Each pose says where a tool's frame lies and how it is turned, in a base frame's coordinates. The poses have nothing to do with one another.
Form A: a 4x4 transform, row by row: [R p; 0 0 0 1], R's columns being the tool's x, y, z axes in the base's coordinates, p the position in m. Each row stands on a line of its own.
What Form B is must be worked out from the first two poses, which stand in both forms.
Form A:
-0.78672 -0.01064 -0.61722 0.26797
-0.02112 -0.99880 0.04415 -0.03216
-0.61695 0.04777 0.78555 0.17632
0 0 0 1
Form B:
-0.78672 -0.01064 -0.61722 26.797
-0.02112 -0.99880 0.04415 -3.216
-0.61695 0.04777 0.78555 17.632
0 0 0 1

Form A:
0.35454 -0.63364 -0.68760 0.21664
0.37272 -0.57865 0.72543 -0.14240
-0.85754 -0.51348 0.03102 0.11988
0 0 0 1
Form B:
0.35454 -0.63364 -0.68760 21.664
0.37272 -0.57865 0.72543 -14.240
-0.85754 -0.51348 0.03102 11.988
0 0 0 1

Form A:
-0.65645 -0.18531 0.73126 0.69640
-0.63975 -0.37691 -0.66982 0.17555
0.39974 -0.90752 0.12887 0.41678
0 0 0 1
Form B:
-0.65645 -0.18531 0.73126 69.640
-0.63975 -0.37691 -0.66982 17.555
0.39974 -0.90752 0.12887 41.678
0 0 0 1

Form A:
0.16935 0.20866 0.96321 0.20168
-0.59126 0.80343 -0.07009 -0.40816
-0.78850 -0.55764 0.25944 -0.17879
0 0 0 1
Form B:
0.16935 0.20866 0.96321 20.168
-0.59126 0.80343 -0.07009 -40.816
-0.78850 -0.55764 0.25944 -17.879
0 0 0 1

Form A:
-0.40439 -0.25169 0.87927 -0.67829
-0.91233 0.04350 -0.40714 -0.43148
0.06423 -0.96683 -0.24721 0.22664
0 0 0 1
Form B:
-0.40439 -0.25169 0.87927 -67.829
-0.91233 0.04350 -0.40714 -43.148
0.06423 -0.96683 -0.24721 22.664
0 0 0 1

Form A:
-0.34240 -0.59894 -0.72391 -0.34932
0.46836 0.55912 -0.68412 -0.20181
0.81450 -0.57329 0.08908 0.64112
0 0 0 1
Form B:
-0.34240 -0.59894 -0.72391 -34.932
0.46836 0.55912 -0.68412 -20.181
0.81450 -0.57329 0.08908 64.112
0 0 0 1

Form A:
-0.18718 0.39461 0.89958 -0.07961
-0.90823 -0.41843 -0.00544 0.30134
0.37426 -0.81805 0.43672 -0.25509
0 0 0 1
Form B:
-0.18718 0.39461 0.89958 -7.961
-0.90823 -0.41843 -0.00544 30.134
0.37426 -0.81805 0.43672 -25.509
0 0 0 1

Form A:
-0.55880 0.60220 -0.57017 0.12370
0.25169 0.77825 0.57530 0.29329
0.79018 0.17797 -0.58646 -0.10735
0 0 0 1
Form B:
-0.55880 0.60220 -0.57017 12.370
0.25169 0.77825 0.57530 29.329
0.79018 0.17797 -0.58646 -10.735
0 0 0 1

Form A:
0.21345 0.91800 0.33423 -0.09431
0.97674 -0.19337 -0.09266 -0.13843
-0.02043 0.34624 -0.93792 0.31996
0 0 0 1
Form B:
0.21345 0.91800 0.33423 -9.431
0.97674 -0.19337 -0.09266 -13.843
-0.02043 0.34624 -0.93792 31.996
0 0 0 1

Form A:
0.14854 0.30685 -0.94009 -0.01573
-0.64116 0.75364 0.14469 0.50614
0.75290 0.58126 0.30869 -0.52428
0 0 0 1
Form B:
0.14854 0.30685 -0.94009 -1.573
-0.64116 0.75364 0.14469 50.614
0.75290 0.58126 0.30869 -52.428
0 0 0 1

